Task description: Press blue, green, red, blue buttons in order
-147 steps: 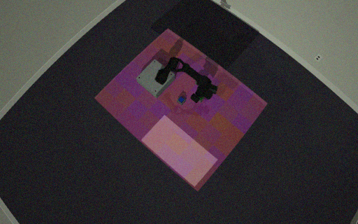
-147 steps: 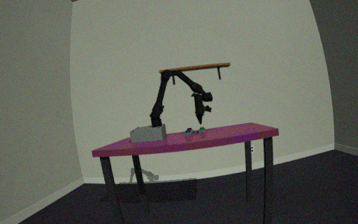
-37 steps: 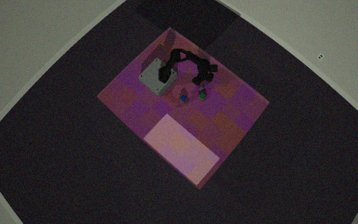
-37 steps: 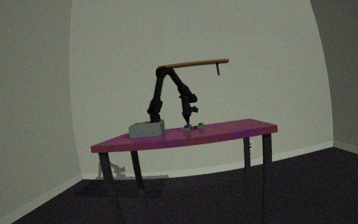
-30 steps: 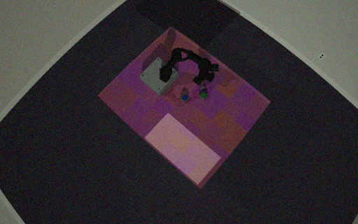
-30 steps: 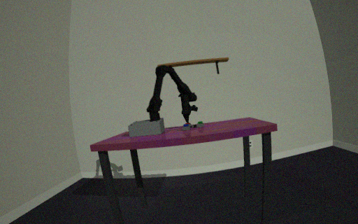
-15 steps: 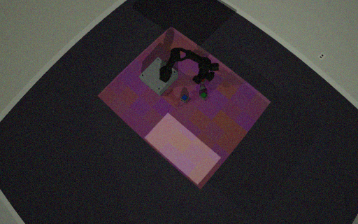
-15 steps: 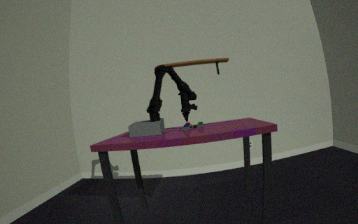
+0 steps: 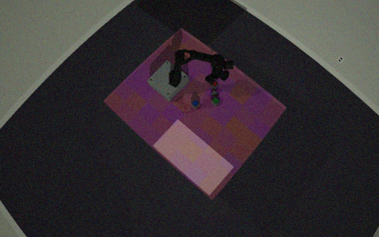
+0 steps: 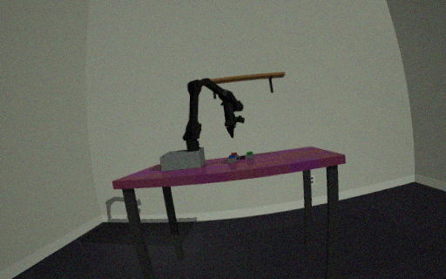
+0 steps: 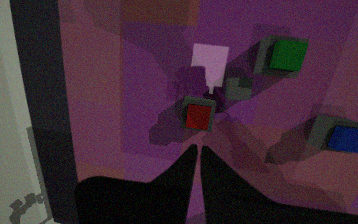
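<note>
My gripper tip is now 3 cm past the blue button, 21 cm to the left of it and 10 cm above it. Also, from my gripper tip: green button 8 cm ahead, 11 cm to the right, 10 cm below.
</note>
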